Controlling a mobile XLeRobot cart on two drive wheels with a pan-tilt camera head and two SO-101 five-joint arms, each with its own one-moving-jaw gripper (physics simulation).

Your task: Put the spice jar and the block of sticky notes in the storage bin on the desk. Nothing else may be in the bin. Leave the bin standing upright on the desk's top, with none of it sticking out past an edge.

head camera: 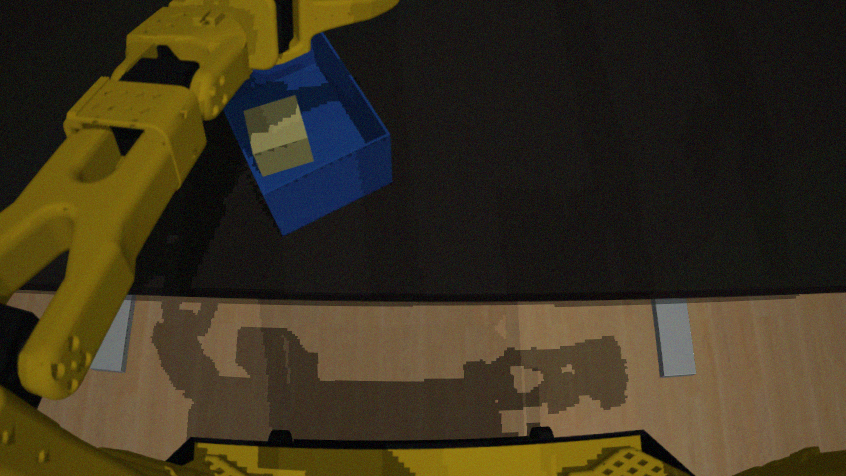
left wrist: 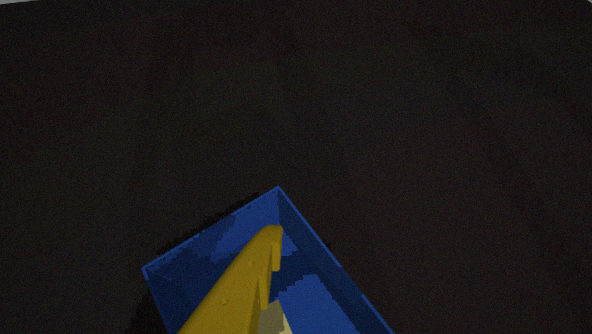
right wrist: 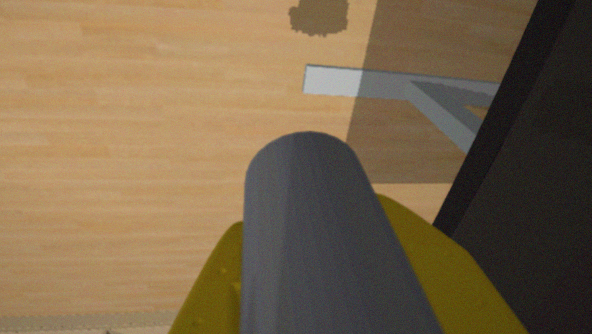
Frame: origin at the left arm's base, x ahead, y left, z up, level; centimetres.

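Seen in the pictures: left end effector, tool point: (left wrist: 281, 242); right end effector, tool point: (right wrist: 255, 239).
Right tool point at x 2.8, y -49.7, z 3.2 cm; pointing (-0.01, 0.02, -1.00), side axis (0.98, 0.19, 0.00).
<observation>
A point is followed by its place in that frame.
The blue storage bin (head camera: 338, 190) @[x 26.6, y -9.4, z -2.5 cm] (left wrist: 300, 231) @[x 40.1, y -7.3, z -0.3 cm] stands upright on the dark desk. The pale yellow block of sticky notes (head camera: 276, 133) @[x 31.6, y -4.0, z -1.5 cm] (left wrist: 270, 318) @[x 34.4, y -4.6, z -1.4 cm] lies inside it, by the bin's left wall in the head view. My left gripper (head camera: 340, 30) (left wrist: 276, 235) is open over the bin's far part; one notched jaw shows in the left wrist view, beside the block, and nothing is held. My right gripper (right wrist: 310, 216) is shut on the dark grey, cylindrical spice jar (right wrist: 312, 260), held over the floor beside the desk. The left arm hides the bin's far left corner in the head view.
The desk's near edge (head camera: 414, 296) @[x 18.9, y -15.5, z -6.3 cm] runs across the head view, with the bin set back from it. Grey desk feet (head camera: 674, 340) (right wrist: 332, 80) rest on the wooden floor (head camera: 763, 367) @[x 21.2, y -97.3, z -77.4 cm]. In the right wrist view, the desk's edge (right wrist: 505, 115) @[x 18.3, y -50.8, z -6.4 cm] is at the right.
</observation>
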